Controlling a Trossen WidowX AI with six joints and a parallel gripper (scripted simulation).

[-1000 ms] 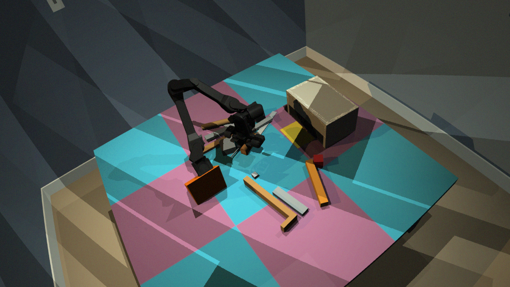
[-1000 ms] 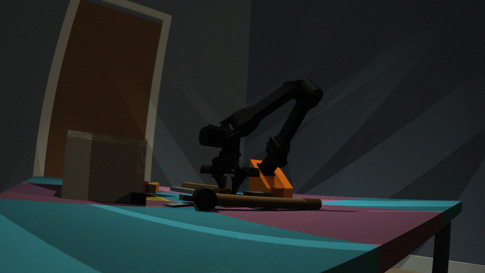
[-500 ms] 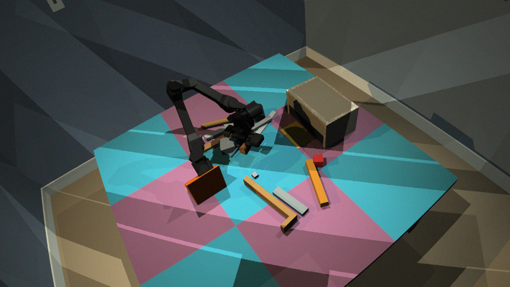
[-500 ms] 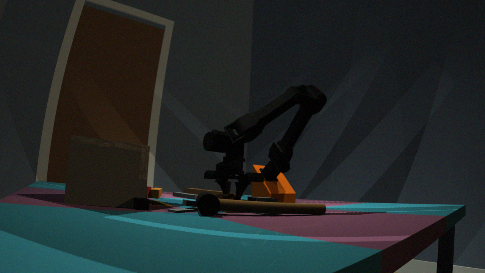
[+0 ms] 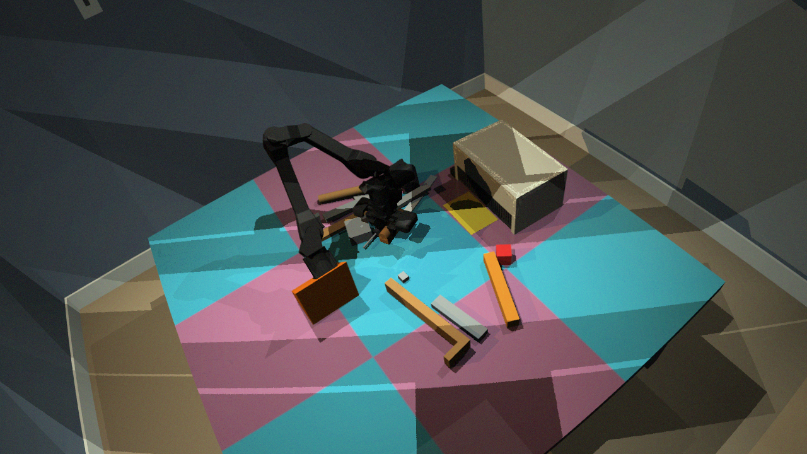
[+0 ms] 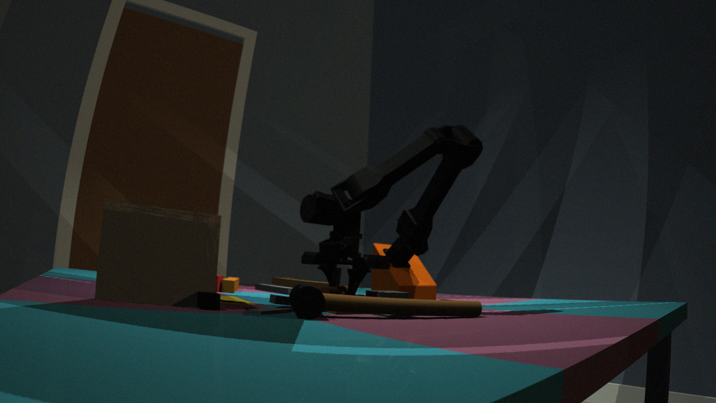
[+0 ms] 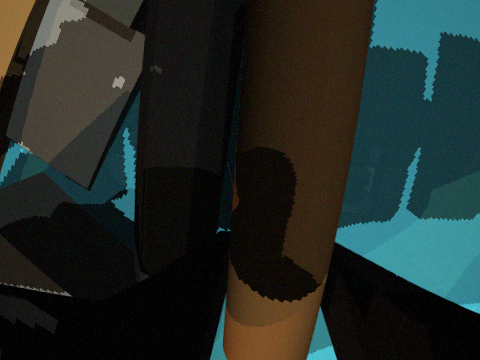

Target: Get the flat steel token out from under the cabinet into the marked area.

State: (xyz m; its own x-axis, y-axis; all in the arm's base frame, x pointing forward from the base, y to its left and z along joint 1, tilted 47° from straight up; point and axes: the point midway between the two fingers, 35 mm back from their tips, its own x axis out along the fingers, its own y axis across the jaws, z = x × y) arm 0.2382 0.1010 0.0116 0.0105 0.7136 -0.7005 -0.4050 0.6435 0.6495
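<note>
Right now the screwdriver is 20 mm behind my gripper tip and 30 mm to the left of it. From my gripper tip the other things lie so: long wooden stick: 40 mm behind, 130 mm to the left; then small grey cube: 60 mm behind, 150 mm to the right; then grey block: 60 mm behind, 70 mm to the left, 10 mm above.
</note>
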